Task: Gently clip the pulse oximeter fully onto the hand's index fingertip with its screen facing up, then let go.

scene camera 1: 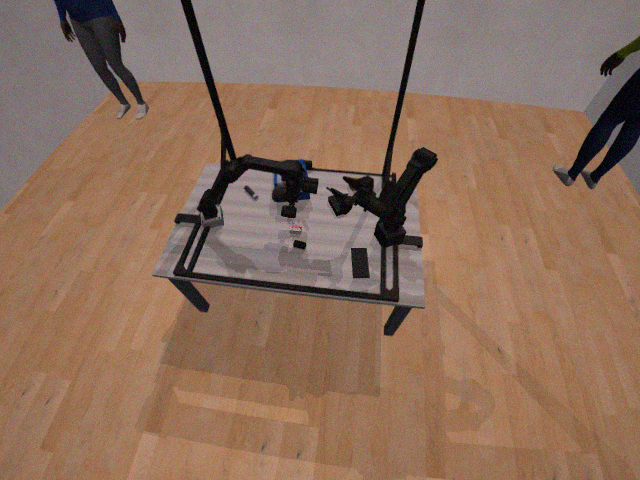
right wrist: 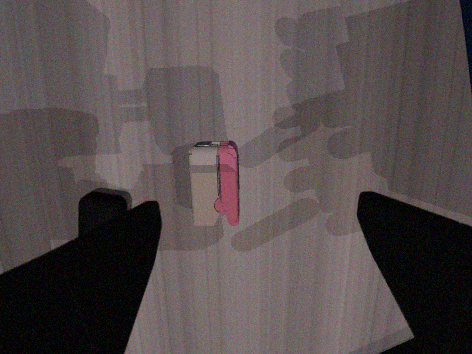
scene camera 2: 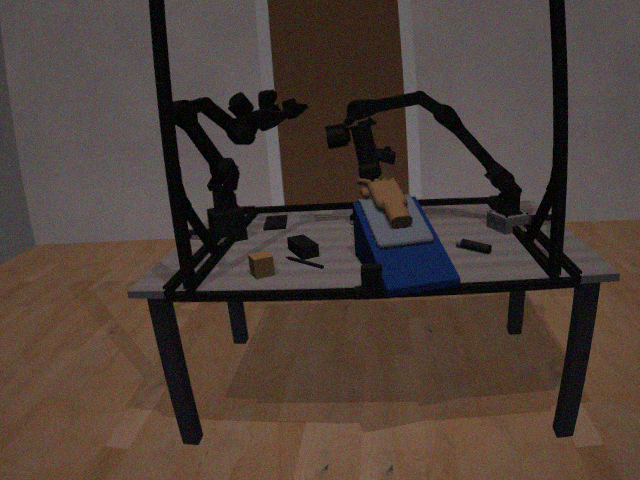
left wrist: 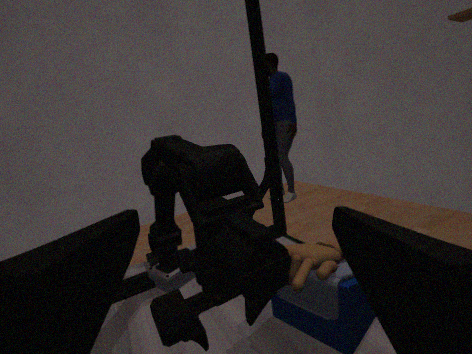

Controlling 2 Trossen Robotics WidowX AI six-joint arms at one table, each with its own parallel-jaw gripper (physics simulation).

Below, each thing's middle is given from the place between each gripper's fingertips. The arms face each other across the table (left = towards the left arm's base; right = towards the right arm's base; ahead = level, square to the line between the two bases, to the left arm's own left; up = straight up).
The pulse oximeter (right wrist: 213,166) is 11 cm below my right hand, 2 cm to the left of it and 2 cm ahead of it. The rest, counted from my right hand: blue block (scene camera 2: 411,269) 30 cm behind, 8 cm below, 7 cm to the right; then black box (right wrist: 102,204) 11 cm below, 11 cm ahead, 6 cm to the left.
My left hand is 37 cm above the black box, 15 cm to the left of it and 6 cm short of it. From my left hand the other things lie so: pulse oximeter (37 cm below, 19 cm to the right, 3 cm behind); blue block (35 cm behind, 34 cm below, 28 cm to the right).
